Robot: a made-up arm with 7 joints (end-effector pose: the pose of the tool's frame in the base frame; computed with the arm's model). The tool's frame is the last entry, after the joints.
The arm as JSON. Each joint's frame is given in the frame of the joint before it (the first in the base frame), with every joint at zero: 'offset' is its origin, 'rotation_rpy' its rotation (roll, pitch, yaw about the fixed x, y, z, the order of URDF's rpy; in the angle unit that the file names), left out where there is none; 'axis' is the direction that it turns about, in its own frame. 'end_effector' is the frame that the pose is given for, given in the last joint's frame.
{
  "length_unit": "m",
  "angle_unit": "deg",
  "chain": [
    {
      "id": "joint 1",
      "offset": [
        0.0,
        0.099,
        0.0
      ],
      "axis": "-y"
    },
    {
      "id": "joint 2",
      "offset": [
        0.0,
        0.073,
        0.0
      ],
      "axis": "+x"
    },
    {
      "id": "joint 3",
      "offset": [
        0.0,
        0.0,
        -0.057
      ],
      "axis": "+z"
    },
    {
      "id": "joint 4",
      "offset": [
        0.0,
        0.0,
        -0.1
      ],
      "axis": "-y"
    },
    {
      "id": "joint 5",
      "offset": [
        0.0,
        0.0,
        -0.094
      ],
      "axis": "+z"
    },
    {
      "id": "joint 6",
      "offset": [
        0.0,
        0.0,
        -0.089
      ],
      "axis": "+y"
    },
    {
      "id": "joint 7",
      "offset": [
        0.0,
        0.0,
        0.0
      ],
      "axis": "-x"
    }
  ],
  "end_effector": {
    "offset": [
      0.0,
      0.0,
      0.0
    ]
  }
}
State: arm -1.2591 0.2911 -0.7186 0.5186 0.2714 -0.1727 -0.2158
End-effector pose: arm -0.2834 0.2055 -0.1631 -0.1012 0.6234 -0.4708
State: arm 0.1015 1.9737 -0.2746 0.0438 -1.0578 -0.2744 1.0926
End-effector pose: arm -0.0056 0.4855 0.1313 0.5852 1.2389 -0.2979
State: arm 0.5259 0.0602 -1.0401 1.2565 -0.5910 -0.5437 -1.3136
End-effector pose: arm 0.1877 0.0350 -0.1480 0.0713 -2.6776 -0.0381
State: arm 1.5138 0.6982 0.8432 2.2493 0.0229 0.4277 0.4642
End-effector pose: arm -0.0307 0.2806 0.0967 -1.1631 2.5999 -0.3554
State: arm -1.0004 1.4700 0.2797 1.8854 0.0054 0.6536 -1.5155
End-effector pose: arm 0.1220 0.2767 -0.1204 2.0949 -1.3729 -0.7513
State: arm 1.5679 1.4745 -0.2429 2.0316 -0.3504 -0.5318 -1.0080
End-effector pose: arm 0.0470 0.2435 0.1590 -1.0395 1.6126 0.2106
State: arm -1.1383 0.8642 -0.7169 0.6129 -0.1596 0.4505 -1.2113
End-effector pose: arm -0.1953 0.3604 -0.1776 1.1060 0.2678 -1.8470
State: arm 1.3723 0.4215 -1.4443 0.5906 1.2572 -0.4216 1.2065
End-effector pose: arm 0.3195 0.2062 -0.0512 -0.8611 -1.4443 -1.3686
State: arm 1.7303 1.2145 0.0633 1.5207 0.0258 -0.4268 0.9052
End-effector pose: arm 0.0176 0.3318 0.1876 1.8695 -2.1522 -1.1648
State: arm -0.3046 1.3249 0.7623 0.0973 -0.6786 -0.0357 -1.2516
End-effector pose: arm -0.0089 0.5039 -0.0713 2.6150 -0.0484 -0.2935
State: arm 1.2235 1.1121 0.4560 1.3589 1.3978 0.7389 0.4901
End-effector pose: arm 0.0696 0.3822 0.1456 -0.7165 -2.4561 -0.2467
